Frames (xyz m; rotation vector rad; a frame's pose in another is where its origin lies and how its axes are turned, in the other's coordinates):
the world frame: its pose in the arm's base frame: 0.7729 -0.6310 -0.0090 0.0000 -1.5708 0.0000
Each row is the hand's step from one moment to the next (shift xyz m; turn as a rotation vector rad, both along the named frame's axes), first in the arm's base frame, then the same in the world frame.
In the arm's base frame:
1: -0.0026 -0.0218 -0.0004 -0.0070 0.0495 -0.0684
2: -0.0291 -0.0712 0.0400 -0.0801 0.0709 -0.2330
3: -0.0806 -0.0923 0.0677 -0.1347 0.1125 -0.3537
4: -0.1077 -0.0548 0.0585 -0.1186 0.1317 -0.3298
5: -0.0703 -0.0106 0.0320 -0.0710 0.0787 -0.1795
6: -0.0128 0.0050 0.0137 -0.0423 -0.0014 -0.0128
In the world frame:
1: -0.0004 -0.0218 0.0026 -0.0684 0.0495 0.0070
2: 0.0400 -0.0712 0.0291 -0.2330 0.0709 0.0801
3: 0.0677 -0.0923 0.0806 -0.3537 0.1125 0.1347
4: 0.0585 -0.0548 0.1077 -0.3298 0.1317 0.1186
5: 0.0320 -0.0106 0.0703 -0.1795 0.0787 0.0710
6: 0.0137 0.0050 0.0128 -0.0128 -0.0014 0.0423

